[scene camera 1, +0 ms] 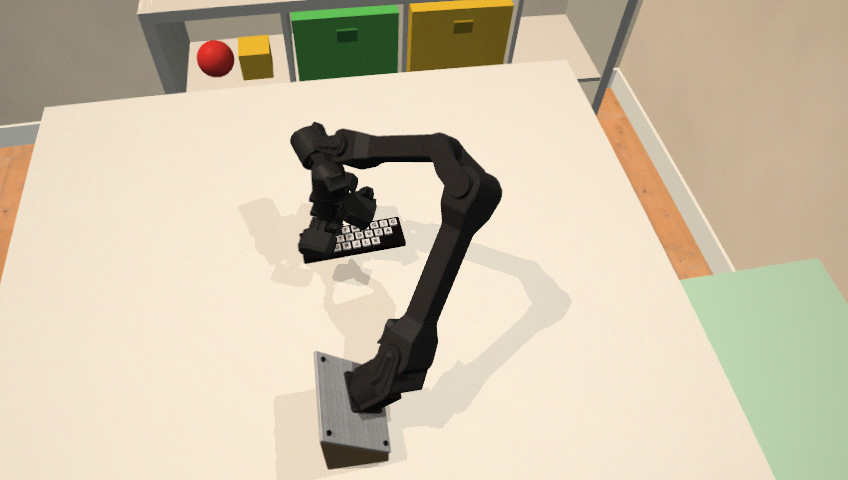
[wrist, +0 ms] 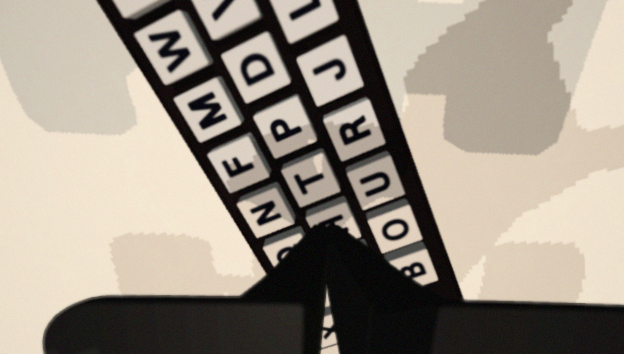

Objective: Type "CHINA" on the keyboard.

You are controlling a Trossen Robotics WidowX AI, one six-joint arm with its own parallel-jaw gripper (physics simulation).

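Seen in the pictures: gripper, fingertip midpoint: [wrist: 325, 237]; arm's base at its link origin: [scene camera 1: 362, 392].
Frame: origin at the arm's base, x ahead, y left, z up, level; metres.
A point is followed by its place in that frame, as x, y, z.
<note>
A black keyboard [scene camera 1: 400, 236] {0.329, -0.142, -0.069} [wrist: 425, 220] {0.317, 0.008, -0.069} with white letter keys lies flat on the table. My gripper [scene camera 1: 336, 230] {0.351, -0.006, -0.060} [wrist: 325, 237] {0.351, -0.006, -0.060} is shut and empty, pointing down over the keyboard's left part. In the wrist view its tips overlap the lower part of the H key [wrist: 325, 216] {0.348, -0.011, -0.064}, between the partly hidden Q key [wrist: 284, 246] {0.367, -0.006, -0.064} and the O key [wrist: 395, 229] {0.328, 0.004, -0.064}. Contact with a key cannot be told. The N key [wrist: 265, 212] {0.367, -0.021, -0.064} is beside the H key's row. In the scene view, the A key [scene camera 1: 387, 230] {0.346, -0.120, -0.064} and I key [scene camera 1: 383, 223] {0.365, -0.116, -0.064} show near the right end; the C key cannot be read surely.
The arm's metal base [scene camera 1: 351, 404] {-0.023, 0.021, 0.023} stands at the table's front. Behind the table [scene camera 1: 148, 178] {0.606, 0.345, -0.080} is a shelf unit [scene camera 1: 160, 53] with a red ball [scene camera 1: 215, 58], a yellow block [scene camera 1: 255, 58], a green bin [scene camera 1: 348, 53] and a yellow bin [scene camera 1: 461, 44]. A green surface [scene camera 1: 773, 333] is at right.
</note>
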